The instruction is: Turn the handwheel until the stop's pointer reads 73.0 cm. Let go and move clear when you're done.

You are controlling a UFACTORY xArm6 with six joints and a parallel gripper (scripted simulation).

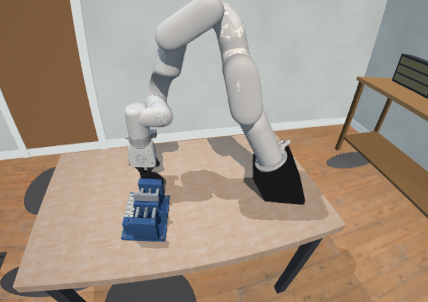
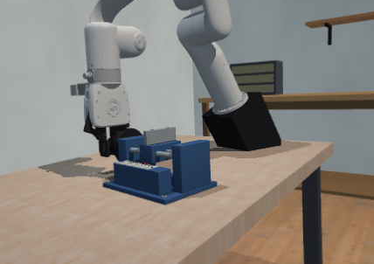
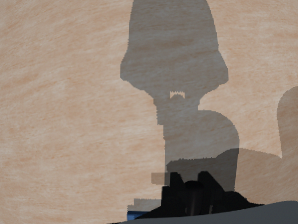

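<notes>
The black handwheel is 3 cm to the left of my hand. From my hand the other things lie so: grey stop block: 5 cm ahead, 14 cm to the left, 2 cm above.
</notes>
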